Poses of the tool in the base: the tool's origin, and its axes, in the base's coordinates. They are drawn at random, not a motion.
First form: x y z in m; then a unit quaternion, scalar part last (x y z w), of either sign.
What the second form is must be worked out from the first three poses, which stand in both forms.
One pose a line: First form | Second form
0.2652, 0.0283, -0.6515, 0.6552, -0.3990, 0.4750, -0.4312 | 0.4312, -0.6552, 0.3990, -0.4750, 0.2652, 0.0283, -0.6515
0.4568, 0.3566, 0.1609, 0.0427, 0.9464, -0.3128, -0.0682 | 0.0682, -0.0427, -0.9464, 0.3128, 0.4568, 0.3566, 0.1609
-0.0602, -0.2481, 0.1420, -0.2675, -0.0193, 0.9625, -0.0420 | 0.0420, 0.2675, 0.0193, -0.9625, -0.0602, -0.2481, 0.1420
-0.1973, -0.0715, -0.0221, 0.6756, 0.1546, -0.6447, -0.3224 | 0.3224, -0.6756, -0.1546, 0.6447, -0.1973, -0.0715, -0.0221
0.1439, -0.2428, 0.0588, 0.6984, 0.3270, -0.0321, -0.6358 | 0.6358, -0.6984, -0.3270, 0.0321, 0.1439, -0.2428, 0.0588
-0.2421, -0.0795, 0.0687, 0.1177, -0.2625, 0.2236, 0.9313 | 0.9313, 0.1177, -0.2625, 0.2236, -0.2421, -0.0795, 0.0687
